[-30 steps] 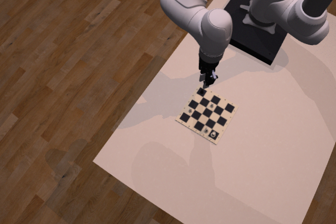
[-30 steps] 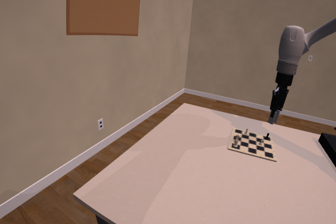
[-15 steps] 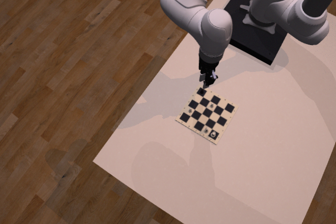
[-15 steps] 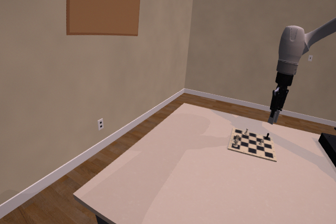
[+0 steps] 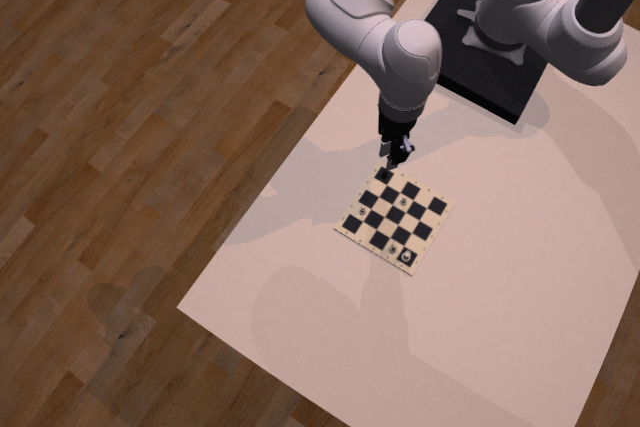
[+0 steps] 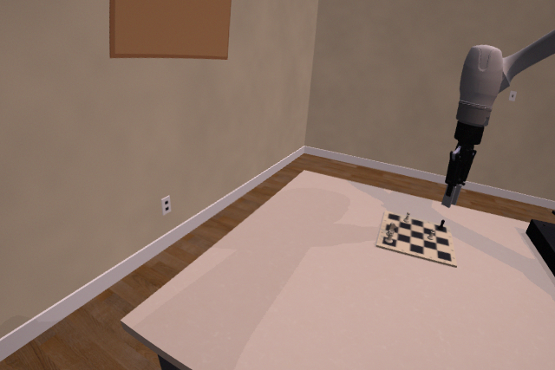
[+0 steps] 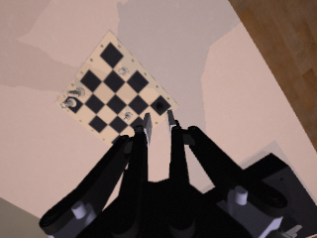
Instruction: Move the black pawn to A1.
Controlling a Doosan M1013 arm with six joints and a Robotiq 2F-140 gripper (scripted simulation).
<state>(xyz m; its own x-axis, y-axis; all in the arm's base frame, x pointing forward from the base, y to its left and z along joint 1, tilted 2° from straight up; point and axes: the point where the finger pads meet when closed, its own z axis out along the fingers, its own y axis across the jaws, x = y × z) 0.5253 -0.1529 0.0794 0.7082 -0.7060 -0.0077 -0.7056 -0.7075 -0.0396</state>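
The black pawn is 10 cm below my hand. Also, from my hand: chessboard: 12 cm below, 9 cm ahead, 6 cm to the left.
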